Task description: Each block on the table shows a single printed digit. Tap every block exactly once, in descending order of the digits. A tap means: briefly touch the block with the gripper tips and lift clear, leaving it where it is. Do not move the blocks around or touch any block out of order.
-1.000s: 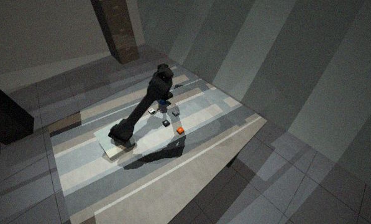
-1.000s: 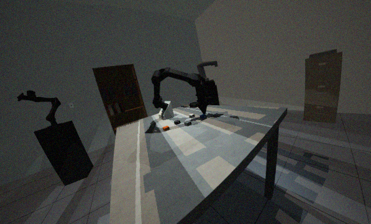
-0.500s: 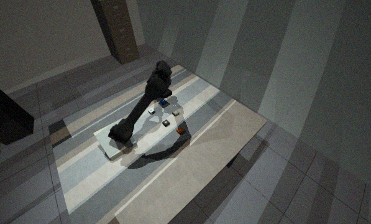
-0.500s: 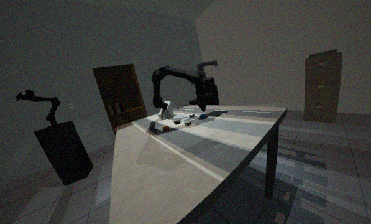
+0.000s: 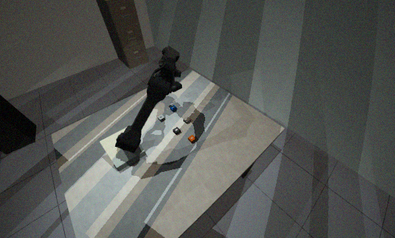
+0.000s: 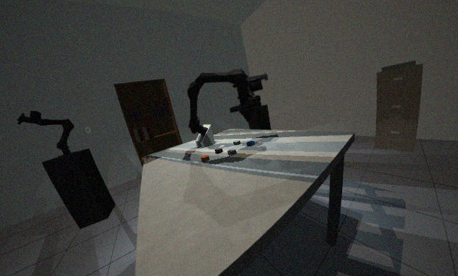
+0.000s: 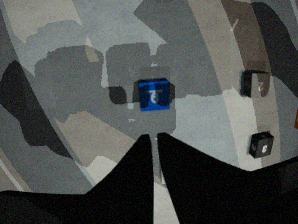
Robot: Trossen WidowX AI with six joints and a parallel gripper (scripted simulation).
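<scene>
Right now my gripper tip is 12 cm above the white block, 11 cm past it and 4 cm to the left of it. Also, from my gripper tip: black block 19 cm to the right, 12 cm below, 8 cm behind; blue block 12 cm below, 1 cm to the right; grey block 15 cm to the right, 12 cm below, 2 cm ahead.
</scene>
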